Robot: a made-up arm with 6 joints. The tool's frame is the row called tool. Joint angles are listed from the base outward.
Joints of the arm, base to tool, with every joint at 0 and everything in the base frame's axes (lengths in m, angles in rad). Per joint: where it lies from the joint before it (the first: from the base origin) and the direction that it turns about. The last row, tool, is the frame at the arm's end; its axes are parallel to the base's.
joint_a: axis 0 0 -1 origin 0 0 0.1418
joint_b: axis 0 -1 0 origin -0.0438 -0.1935 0.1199
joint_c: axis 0 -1 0 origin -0.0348 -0.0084 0.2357
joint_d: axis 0 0 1 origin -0.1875 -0.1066 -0.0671
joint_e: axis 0 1 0 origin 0.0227 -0.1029 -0.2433
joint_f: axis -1 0 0 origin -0.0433 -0.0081 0.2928
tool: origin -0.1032 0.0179 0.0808
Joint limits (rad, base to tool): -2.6..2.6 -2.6..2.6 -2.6..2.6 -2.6..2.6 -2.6..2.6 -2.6..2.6
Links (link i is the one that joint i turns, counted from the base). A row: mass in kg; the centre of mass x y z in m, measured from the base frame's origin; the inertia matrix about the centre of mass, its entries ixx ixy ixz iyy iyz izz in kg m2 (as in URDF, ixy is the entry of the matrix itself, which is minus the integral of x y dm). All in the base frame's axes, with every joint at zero. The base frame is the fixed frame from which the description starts. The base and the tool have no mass.
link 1: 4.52; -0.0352 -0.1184 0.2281; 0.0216 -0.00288 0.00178 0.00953 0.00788 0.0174
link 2: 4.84; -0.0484 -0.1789 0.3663; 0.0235 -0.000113 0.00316 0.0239 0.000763 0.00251
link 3: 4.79; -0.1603 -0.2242 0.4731; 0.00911 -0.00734 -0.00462 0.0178 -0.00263 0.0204
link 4: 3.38; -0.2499 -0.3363 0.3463; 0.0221 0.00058 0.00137 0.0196 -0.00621 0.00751
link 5: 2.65; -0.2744 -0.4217 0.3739; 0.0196 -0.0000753 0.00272 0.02 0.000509 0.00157
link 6: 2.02; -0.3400 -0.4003 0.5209; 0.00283 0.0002 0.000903 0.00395 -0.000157 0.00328
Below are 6 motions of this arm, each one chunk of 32 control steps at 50 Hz.
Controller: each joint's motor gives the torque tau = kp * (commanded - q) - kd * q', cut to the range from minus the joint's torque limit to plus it. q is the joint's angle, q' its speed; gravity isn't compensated. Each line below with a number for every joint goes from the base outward.
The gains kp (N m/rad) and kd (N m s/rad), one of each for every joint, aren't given. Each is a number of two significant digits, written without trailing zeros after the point. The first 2 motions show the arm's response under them.
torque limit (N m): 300 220 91 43 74 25
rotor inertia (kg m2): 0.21 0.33 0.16 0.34 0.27 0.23
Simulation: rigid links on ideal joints. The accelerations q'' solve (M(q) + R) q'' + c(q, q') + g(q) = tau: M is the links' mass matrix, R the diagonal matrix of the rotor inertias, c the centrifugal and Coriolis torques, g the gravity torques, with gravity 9.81 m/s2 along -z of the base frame. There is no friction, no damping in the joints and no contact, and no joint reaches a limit. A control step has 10 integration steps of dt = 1/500 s. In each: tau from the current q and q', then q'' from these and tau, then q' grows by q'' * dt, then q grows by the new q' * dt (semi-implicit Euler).
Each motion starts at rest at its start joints. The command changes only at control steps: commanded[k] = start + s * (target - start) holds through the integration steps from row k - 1 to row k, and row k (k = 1, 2, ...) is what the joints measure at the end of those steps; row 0 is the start. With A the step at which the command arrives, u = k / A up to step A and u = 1 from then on. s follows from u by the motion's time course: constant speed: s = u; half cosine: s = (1 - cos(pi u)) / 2; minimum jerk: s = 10 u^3 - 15 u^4 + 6 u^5; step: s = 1 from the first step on.
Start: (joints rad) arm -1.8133 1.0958 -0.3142 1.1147 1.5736 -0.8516
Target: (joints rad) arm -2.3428 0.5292 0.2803 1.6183 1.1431 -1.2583
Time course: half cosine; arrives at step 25
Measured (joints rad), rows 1 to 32:
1: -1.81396 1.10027 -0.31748 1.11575 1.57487 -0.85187
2: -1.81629 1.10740 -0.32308 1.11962 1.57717 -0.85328
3: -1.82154 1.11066 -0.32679 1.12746 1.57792 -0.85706
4: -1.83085 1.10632 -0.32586 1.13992 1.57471 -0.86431
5: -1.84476 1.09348 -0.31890 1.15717 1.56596 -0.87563
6: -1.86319 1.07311 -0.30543 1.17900 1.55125 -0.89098
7: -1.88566 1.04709 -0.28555 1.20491 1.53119 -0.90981
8: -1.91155 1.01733 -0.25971 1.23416 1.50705 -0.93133
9: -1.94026 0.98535 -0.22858 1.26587 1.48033 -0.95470
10: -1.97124 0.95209 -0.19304 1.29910 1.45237 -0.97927
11: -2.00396 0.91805 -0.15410 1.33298 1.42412 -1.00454
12: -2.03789 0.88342 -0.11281 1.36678 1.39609 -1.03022
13: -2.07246 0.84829 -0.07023 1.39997 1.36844 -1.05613
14: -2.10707 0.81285 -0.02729 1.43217 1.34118 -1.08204
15: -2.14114 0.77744 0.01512 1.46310 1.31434 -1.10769
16: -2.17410 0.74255 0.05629 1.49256 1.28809 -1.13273
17: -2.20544 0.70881 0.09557 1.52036 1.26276 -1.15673
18: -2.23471 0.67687 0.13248 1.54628 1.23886 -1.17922
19: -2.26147 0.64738 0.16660 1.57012 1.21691 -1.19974
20: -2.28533 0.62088 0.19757 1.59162 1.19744 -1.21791
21: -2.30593 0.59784 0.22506 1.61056 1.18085 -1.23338
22: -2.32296 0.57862 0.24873 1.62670 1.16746 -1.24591
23: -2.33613 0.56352 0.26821 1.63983 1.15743 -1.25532
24: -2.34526 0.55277 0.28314 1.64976 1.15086 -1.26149
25: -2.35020 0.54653 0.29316 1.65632 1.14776 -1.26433
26: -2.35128 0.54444 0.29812 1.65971 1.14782 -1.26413
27: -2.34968 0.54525 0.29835 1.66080 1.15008 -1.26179
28: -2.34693 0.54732 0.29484 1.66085 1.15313 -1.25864
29: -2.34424 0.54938 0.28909 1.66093 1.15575 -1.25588
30: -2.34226 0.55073 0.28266 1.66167 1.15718 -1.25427
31: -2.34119 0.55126 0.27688 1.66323 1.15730 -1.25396
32: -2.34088 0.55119 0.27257 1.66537 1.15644 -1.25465
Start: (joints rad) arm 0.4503 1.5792 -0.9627 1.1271 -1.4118 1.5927
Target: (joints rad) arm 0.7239 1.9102 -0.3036 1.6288 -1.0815 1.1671
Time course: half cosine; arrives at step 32
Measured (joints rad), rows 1 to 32:
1: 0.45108 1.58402 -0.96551 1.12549 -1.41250 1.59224
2: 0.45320 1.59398 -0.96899 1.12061 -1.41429 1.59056
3: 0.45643 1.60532 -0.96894 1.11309 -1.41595 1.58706
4: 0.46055 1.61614 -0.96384 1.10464 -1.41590 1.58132
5: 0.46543 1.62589 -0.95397 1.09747 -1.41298 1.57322
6: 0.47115 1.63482 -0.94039 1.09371 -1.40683 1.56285
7: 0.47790 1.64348 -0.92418 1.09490 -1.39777 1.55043
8: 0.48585 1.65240 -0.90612 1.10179 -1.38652 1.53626
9: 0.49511 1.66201 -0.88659 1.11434 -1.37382 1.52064
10: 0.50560 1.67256 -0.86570 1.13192 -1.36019 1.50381
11: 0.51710 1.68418 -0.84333 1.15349 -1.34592 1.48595
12: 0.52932 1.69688 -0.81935 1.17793 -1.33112 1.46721
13: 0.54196 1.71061 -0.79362 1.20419 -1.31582 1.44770
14: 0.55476 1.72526 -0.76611 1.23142 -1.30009 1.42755
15: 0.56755 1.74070 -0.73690 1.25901 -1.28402 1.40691
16: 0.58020 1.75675 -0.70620 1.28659 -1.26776 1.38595
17: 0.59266 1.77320 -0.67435 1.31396 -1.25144 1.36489
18: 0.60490 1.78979 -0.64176 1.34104 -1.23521 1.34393
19: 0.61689 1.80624 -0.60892 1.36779 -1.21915 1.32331
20: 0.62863 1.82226 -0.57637 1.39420 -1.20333 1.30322
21: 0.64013 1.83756 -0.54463 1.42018 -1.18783 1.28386
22: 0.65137 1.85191 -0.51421 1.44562 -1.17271 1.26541
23: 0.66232 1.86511 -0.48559 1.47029 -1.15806 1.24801
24: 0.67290 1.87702 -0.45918 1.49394 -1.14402 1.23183
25: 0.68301 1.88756 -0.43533 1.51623 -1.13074 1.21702
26: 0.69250 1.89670 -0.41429 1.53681 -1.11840 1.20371
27: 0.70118 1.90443 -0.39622 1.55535 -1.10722 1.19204
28: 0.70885 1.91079 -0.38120 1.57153 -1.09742 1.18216
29: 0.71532 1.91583 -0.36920 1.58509 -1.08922 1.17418
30: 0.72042 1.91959 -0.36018 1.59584 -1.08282 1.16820
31: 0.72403 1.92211 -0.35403 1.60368 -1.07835 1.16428
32: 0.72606 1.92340 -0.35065 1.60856 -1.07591 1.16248
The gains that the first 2 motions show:
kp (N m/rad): 2000 1000 290 180 590 230
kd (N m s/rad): 46 27 9.7 6.6 12 4
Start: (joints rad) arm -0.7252 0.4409 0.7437 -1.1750 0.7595 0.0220
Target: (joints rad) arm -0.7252 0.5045 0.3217 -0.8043 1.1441 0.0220
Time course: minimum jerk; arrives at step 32
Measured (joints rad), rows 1 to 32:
1: -0.72589 0.44472 0.74227 -1.17754 0.75928 0.02191
2: -0.72648 0.45119 0.74061 -1.18437 0.75937 0.02152
3: -0.72642 0.45673 0.73963 -1.19414 0.76007 0.02082
4: -0.72602 0.46030 0.73850 -1.20488 0.76153 0.01998
5: -0.72561 0.46228 0.73610 -1.21451 0.76421 0.01923
6: -0.72532 0.46345 0.73164 -1.22128 0.76876 0.01875
7: -0.72512 0.46453 0.72467 -1.22393 0.77580 0.01860
8: -0.72498 0.46595 0.71500 -1.22181 0.78567 0.01872
9: -0.72486 0.46787 0.70263 -1.21481 0.79843 0.01900
10: -0.72478 0.47024 0.68768 -1.20322 0.81385 0.01928
11: -0.72473 0.47299 0.67035 -1.18762 0.83156 0.01948
12: -0.72473 0.47600 0.65092 -1.16876 0.85113 0.01957
13: -0.72476 0.47921 0.62969 -1.14741 0.87216 0.01959
14: -0.72479 0.48258 0.60700 -1.12434 0.89426 0.01957
15: -0.72482 0.48609 0.58321 -1.10021 0.91709 0.01959
16: -0.72482 0.48971 0.55867 -1.07560 0.94033 0.01967
17: -0.72481 0.49340 0.53373 -1.05099 0.96368 0.01982
18: -0.72479 0.49713 0.50877 -1.02676 0.98683 0.02002
19: -0.72477 0.50082 0.48418 -1.00321 1.00946 0.02024
20: -0.72476 0.50442 0.46031 -0.98061 1.03125 0.02045
21: -0.72478 0.50785 0.43756 -0.95918 1.05188 0.02064
22: -0.72483 0.51106 0.41626 -0.93909 1.07105 0.02080
23: -0.72491 0.51400 0.39672 -0.92054 1.08849 0.02093
24: -0.72501 0.51662 0.37920 -0.90369 1.10398 0.02104
25: -0.72513 0.51889 0.36393 -0.88870 1.11732 0.02116
26: -0.72527 0.52080 0.35103 -0.87570 1.12841 0.02127
27: -0.72540 0.52235 0.34058 -0.86480 1.13718 0.02139
28: -0.72552 0.52354 0.33255 -0.85607 1.14368 0.02150
29: -0.72561 0.52440 0.32686 -0.84953 1.14802 0.02160
30: -0.72568 0.52498 0.32329 -0.84512 1.15042 0.02167
31: -0.72570 0.52533 0.32154 -0.84270 1.15123 0.02170
32: -0.72568 0.52553 0.32121 -0.84204 1.15088 0.02170

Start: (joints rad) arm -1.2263 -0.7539 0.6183 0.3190 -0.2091 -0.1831
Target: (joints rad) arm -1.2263 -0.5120 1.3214 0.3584 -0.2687 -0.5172
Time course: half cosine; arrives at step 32
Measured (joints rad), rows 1 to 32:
1: -1.22542 -0.75504 0.62460 0.31911 -0.20932 -0.18332
2: -1.22467 -0.75545 0.63895 0.31914 -0.21032 -0.18407
3: -1.22477 -0.75370 0.65793 0.31920 -0.21223 -0.18590
4: -1.22538 -0.75003 0.67937 0.31951 -0.21486 -0.18943
5: -1.22602 -0.74499 0.70178 0.32018 -0.21786 -0.19506
6: -1.22643 -0.73898 0.72422 0.32112 -0.22091 -0.20289
7: -1.22658 -0.73221 0.74625 0.32212 -0.22383 -0.21270
8: -1.22651 -0.72475 0.76786 0.32301 -0.22653 -0.22415
9: -1.22629 -0.71664 0.78940 0.32366 -0.22905 -0.23683
10: -1.22596 -0.70787 0.81142 0.32402 -0.23149 -0.25043
11: -1.22555 -0.69845 0.83453 0.32409 -0.23402 -0.26471
12: -1.22510 -0.68839 0.85926 0.32392 -0.23679 -0.27955
13: -1.22463 -0.67772 0.88597 0.32356 -0.23993 -0.29489
14: -1.22418 -0.66653 0.91479 0.32306 -0.24351 -0.31070
15: -1.22380 -0.65494 0.94562 0.32246 -0.24751 -0.32691
16: -1.22353 -0.64310 0.97816 0.32180 -0.25183 -0.34341
17: -1.22343 -0.63118 1.01195 0.32113 -0.25633 -0.36006
18: -1.22354 -0.61936 1.04644 0.32053 -0.26083 -0.37667
19: -1.22384 -0.60779 1.08103 0.32010 -0.26515 -0.39306
20: -1.22434 -0.59661 1.11517 0.31992 -0.26915 -0.40903
21: -1.22498 -0.58592 1.14834 0.32008 -0.27275 -0.42443
22: -1.22570 -0.57580 1.18006 0.32064 -0.27591 -0.43909
23: -1.22645 -0.56629 1.20996 0.32160 -0.27865 -0.45289
24: -1.22717 -0.55746 1.23771 0.32291 -0.28101 -0.46569
25: -1.22781 -0.54936 1.26304 0.32448 -0.28304 -0.47737
26: -1.22835 -0.54205 1.28573 0.32619 -0.28479 -0.48784
27: -1.22879 -0.53558 1.30563 0.32791 -0.28628 -0.49697
28: -1.22912 -0.53002 1.32260 0.32950 -0.28752 -0.50468
29: -1.22935 -0.52544 1.33655 0.33086 -0.28852 -0.51089
30: -1.22950 -0.52187 1.34741 0.33193 -0.28926 -0.51552
31: -1.22959 -0.51938 1.35516 0.33267 -0.28975 -0.51854
32: -1.22963 -0.51798 1.35975 0.33307 -0.28997 -0.51992

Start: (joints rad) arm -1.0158 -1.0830 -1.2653 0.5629 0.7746 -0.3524
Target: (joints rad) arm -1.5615 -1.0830 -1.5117 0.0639 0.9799 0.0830
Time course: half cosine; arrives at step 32
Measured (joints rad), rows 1 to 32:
1: -1.01495 -1.08732 -1.26184 0.56298 0.77560 -0.35242
2: -1.01518 -1.09493 -1.25646 0.56269 0.77827 -0.35210
3: -1.01873 -1.10152 -1.25326 0.56142 0.78208 -0.35039
4: -1.02599 -1.10561 -1.25374 0.55872 0.78636 -0.34622
5: -1.03646 -1.10735 -1.25766 0.55419 0.79071 -0.33890
6: -1.04949 -1.10761 -1.26401 0.54744 0.79517 -0.32833
7: -1.06462 -1.10720 -1.27172 0.53811 0.80004 -0.31494
8: -1.08163 -1.10668 -1.28010 0.52602 0.80567 -0.29943
9: -1.10041 -1.10631 -1.28886 0.51119 0.81226 -0.28250
10: -1.12087 -1.10617 -1.29804 0.49381 0.81984 -0.26469
11: -1.14290 -1.10623 -1.30781 0.47420 0.82825 -0.24626
12: -1.16634 -1.10646 -1.31833 0.45273 0.83725 -0.22726
13: -1.19100 -1.10683 -1.32969 0.42979 0.84660 -0.20762
14: -1.21667 -1.10735 -1.34187 0.40574 0.85610 -0.18728
15: -1.24311 -1.10802 -1.35479 0.38091 0.86564 -0.16626
16: -1.27006 -1.10884 -1.36829 0.35557 0.87512 -0.14468
17: -1.29727 -1.10981 -1.38223 0.33001 0.88450 -0.12281
18: -1.32446 -1.11090 -1.39643 0.30446 0.89374 -0.10094
19: -1.35136 -1.11209 -1.41071 0.27914 0.90278 -0.07939
20: -1.37768 -1.11333 -1.42491 0.25427 0.91155 -0.05845
21: -1.40317 -1.11459 -1.43885 0.23004 0.91998 -0.03837
22: -1.42758 -1.11583 -1.45235 0.20666 0.92798 -0.01932
23: -1.45065 -1.11703 -1.46526 0.18430 0.93548 -0.00146
24: -1.47218 -1.11816 -1.47743 0.16318 0.94238 0.01509
25: -1.49195 -1.11921 -1.48873 0.14346 0.94862 0.03020
26: -1.50976 -1.12017 -1.49906 0.12534 0.95415 0.04375
27: -1.52546 -1.12105 -1.50831 0.10901 0.95892 0.05560
28: -1.53887 -1.12185 -1.51642 0.09464 0.96289 0.06564
29: -1.54988 -1.12256 -1.52331 0.08238 0.96603 0.07373
30: -1.55837 -1.12319 -1.52894 0.07238 0.96832 0.07979
31: -1.56425 -1.12374 -1.53324 0.06477 0.96975 0.08375
32: -1.56745 -1.12419 -1.53618 0.05964 0.97031 0.08557

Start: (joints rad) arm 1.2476 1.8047 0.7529 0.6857 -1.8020 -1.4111
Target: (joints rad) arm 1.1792 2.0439 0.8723 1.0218 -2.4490 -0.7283
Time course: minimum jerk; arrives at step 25
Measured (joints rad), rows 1 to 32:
1: 1.24835 1.80782 0.74737 0.68585 -1.80153 -1.41113
2: 1.24960 1.81252 0.73471 0.68654 -1.80031 -1.41074
3: 1.25051 1.81563 0.71780 0.68760 -1.79955 -1.40854
4: 1.25069 1.81691 0.69821 0.68844 -1.80137 -1.40247
5: 1.25000 1.81763 0.67689 0.68857 -1.80795 -1.39040
6: 1.24836 1.81936 0.65477 0.68790 -1.82093 -1.37074
7: 1.24570 1.82319 0.63302 0.68684 -1.84112 -1.34280
8: 1.24192 1.82967 0.61289 0.68619 -1.86855 -1.30686
9: 1.23698 1.83886 0.59563 0.68696 -1.90268 -1.26397
10: 1.23090 1.85058 0.58229 0.69020 -1.94266 -1.21565
11: 1.22383 1.86453 0.57368 0.69683 -1.98743 -1.16362
12: 1.21602 1.88035 0.57035 0.70758 -2.03583 -1.10953
13: 1.20780 1.89768 0.57264 0.72290 -2.08665 -1.05488
14: 1.19954 1.91609 0.58070 0.74296 -2.13861 -1.00102
15: 1.19169 1.93513 0.59447 0.76761 -2.19039 -0.94916
16: 1.18471 1.95430 0.61370 0.79645 -2.24062 -0.90044
17: 1.17903 1.97310 0.63795 0.82877 -2.28798 -0.85597
18: 1.17502 1.99104 0.66652 0.86362 -2.33117 -0.81677
19: 1.17293 2.00771 0.69855 0.89979 -2.36904 -0.78373
20: 1.17277 2.02278 0.73298 0.93588 -2.40065 -0.75754
21: 1.17431 2.03599 0.76863 0.97038 -2.42545 -0.73850
22: 1.17715 2.04721 0.80420 1.00180 -2.44331 -0.72652
23: 1.18076 2.05638 0.83832 1.02884 -2.45459 -0.72103
24: 1.18463 2.06355 0.86960 1.05059 -2.46010 -0.72096
25: 1.18829 2.06888 0.89669 1.06659 -2.46114 -0.72468
26: 1.19133 2.07264 0.91838 1.07692 -2.45941 -0.73014
27: 1.19344 2.07507 0.93374 1.08210 -2.45662 -0.73527
28: 1.19447 2.07632 0.94230 1.08298 -2.45402 -0.73860
29: 1.19441 2.07640 0.94398 1.08052 -2.45218 -0.73955
30: 1.19343 2.07530 0.93913 1.07561 -2.45106 -0.73838
31: 1.19172 2.07308 0.92839 1.06897 -2.45027 -0.73588
32: 1.18950 2.06989 0.91266 1.06112 -2.44934 -0.73296

